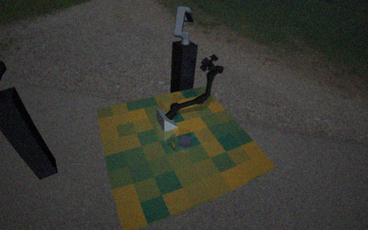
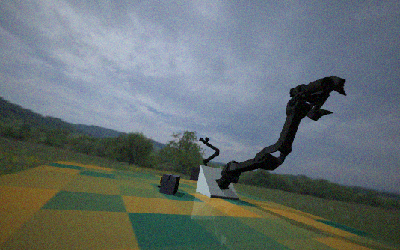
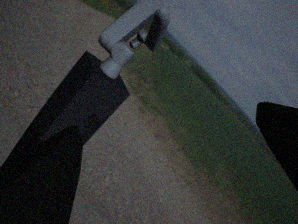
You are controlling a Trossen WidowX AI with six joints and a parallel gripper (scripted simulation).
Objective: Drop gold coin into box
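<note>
Now: gripper tip 62 cm to the left of the gold coin, 48 cm above it and 40 cm short of it.
</note>
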